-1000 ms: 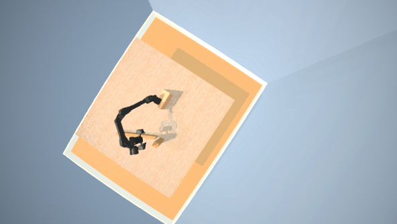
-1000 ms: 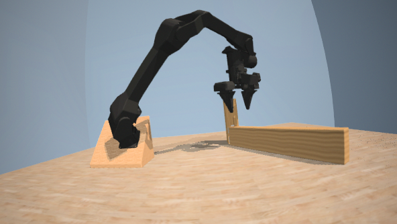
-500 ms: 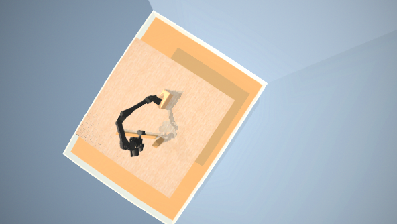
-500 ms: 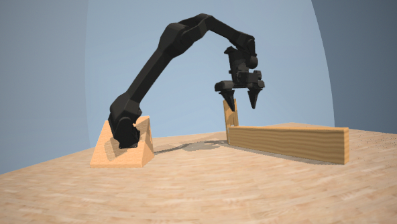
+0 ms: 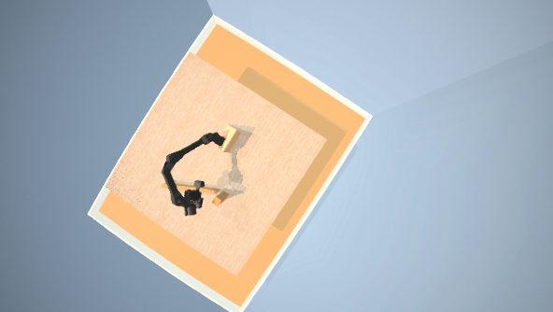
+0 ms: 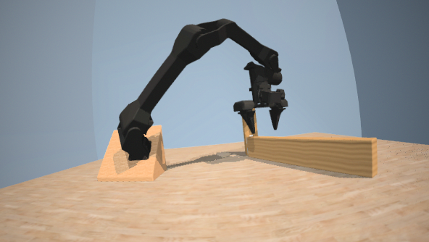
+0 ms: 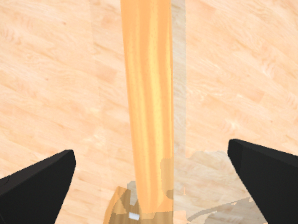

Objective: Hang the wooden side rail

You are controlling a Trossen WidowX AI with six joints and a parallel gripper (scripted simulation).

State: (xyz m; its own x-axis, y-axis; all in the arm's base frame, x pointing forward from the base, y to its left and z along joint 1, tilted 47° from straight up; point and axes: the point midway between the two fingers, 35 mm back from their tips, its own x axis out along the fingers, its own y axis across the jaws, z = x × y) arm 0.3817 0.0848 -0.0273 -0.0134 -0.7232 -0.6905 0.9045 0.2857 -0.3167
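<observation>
Right now my gripper tip is 130 mm to the right of the headboard post and 30 mm past it.
</observation>
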